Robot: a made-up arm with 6 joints. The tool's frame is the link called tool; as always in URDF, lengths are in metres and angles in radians. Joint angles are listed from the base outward. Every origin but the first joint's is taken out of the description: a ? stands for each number. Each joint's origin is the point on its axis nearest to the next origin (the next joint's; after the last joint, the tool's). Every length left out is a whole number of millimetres.
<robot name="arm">
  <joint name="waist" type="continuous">
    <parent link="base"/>
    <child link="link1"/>
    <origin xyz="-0.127 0.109 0.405" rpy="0 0 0"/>
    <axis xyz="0 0 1"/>
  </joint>
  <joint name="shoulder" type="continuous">
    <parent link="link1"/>
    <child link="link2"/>
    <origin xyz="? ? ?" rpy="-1.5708 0 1.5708"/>
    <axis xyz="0 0 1"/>
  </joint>
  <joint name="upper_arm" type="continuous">
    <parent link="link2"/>
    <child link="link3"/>
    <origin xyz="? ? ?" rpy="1.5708 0 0"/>
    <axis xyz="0 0 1"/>
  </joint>
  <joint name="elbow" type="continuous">
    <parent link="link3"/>
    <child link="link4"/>
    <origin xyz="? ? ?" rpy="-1.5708 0 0"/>
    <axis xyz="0 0 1"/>
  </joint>
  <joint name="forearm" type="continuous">
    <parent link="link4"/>
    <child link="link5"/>
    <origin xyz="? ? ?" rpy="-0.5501 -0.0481 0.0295"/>
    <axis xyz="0 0 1"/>
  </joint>
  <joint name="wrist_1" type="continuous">
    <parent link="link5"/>
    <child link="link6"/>
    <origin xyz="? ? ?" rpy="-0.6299 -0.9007 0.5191"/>
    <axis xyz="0 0 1"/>
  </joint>
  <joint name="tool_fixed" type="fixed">
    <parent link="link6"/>
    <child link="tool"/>
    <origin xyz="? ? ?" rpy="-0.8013 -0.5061 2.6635"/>
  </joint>
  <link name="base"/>
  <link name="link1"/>
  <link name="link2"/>
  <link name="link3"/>
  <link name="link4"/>
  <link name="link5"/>
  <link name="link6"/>
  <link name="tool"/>
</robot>
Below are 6 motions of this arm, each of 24 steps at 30 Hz.
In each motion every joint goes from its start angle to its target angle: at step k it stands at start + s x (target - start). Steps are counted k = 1, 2, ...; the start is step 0. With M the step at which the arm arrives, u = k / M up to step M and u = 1 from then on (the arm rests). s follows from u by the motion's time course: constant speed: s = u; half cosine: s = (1 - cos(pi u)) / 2; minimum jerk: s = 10 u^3 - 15 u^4 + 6 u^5.
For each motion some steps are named. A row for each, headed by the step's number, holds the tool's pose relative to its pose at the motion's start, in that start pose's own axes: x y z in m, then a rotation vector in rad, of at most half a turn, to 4 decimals.
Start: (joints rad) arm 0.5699 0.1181 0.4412 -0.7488 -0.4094 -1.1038
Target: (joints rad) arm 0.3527 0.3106 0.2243 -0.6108 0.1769 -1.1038
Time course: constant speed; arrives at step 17
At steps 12, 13, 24:
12: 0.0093 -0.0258 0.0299 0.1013 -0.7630 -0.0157
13: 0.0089 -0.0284 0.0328 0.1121 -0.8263 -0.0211
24: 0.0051 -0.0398 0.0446 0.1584 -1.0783 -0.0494

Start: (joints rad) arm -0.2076 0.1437 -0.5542 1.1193 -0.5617 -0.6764
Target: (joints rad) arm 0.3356 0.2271 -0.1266 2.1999 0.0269 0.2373
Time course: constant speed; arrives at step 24
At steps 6, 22, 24:
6: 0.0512 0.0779 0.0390 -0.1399 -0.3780 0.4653
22: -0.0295 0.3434 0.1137 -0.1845 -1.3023 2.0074
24: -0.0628 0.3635 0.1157 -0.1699 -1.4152 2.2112

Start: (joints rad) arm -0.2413 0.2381 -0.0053 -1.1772 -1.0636 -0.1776
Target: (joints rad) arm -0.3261 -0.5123 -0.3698 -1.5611 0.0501 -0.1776
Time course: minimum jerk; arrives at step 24
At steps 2, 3, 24:
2: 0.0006 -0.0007 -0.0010 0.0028 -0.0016 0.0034
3: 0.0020 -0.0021 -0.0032 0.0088 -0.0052 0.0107
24: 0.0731 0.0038 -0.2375 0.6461 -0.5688 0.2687

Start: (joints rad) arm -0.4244 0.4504 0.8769 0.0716 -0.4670 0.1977
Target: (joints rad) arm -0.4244 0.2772 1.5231 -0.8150 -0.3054 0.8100
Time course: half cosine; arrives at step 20
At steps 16, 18, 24:
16: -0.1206 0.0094 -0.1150 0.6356 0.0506 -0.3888
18: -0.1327 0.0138 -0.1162 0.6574 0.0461 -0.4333
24: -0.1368 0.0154 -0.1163 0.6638 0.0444 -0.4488

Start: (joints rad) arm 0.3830 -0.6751 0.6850 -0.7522 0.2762 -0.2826
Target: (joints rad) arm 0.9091 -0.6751 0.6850 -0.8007 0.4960 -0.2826
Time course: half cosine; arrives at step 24
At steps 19, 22, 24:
19: 0.0087 0.0040 0.0062 -0.3090 0.1856 -0.2033
22: 0.0096 0.0044 0.0067 -0.3396 0.2054 -0.2200
24: 0.0098 0.0044 0.0068 -0.3456 0.2094 -0.2233

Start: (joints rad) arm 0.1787 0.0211 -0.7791 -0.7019 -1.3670 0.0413
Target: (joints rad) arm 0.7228 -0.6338 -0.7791 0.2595 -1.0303 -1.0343
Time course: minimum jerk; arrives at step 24
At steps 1, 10, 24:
1: -0.0001 0.0000 0.0000 -0.0008 -0.0001 -0.0006
10: -0.0334 -0.0062 0.0066 -0.3919 -0.0289 -0.3804
24: -0.0653 0.0652 -0.0260 -1.0439 -0.0438 -1.3918

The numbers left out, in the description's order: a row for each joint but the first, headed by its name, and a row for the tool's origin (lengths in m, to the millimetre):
shoulder: 0.033 -0.267 0
upper_arm: 0.057 -0.008 0
elbow: 0.025 0.008 0
forearm: -0.108 0.146 0
wrist_1: 0.001 0.007 0
tool: 0.038 0.062 0

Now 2 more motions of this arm.
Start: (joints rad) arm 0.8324 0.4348 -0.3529 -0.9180 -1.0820 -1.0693
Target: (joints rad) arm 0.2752 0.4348 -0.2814 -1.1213 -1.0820 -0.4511
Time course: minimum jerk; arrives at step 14
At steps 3, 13, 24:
3: -0.0004 -0.0030 -0.0049 0.0356 -0.0412 0.0543
13: 0.0036 -0.0188 -0.0581 0.5206 -0.5491 0.7970
24: 0.0036 -0.0188 -0.0583 0.5224 -0.5507 0.7997

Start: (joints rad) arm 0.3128 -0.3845 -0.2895 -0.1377 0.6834 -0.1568
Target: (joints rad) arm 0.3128 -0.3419 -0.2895 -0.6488 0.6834 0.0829
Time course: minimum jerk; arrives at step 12
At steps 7, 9, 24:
7: -0.0625 0.0207 -0.0284 0.1824 -0.0004 -0.1761
9: -0.0844 0.0329 -0.0363 0.2452 -0.0072 -0.2462
24: -0.0935 0.0387 -0.0392 0.2709 -0.0110 -0.2768

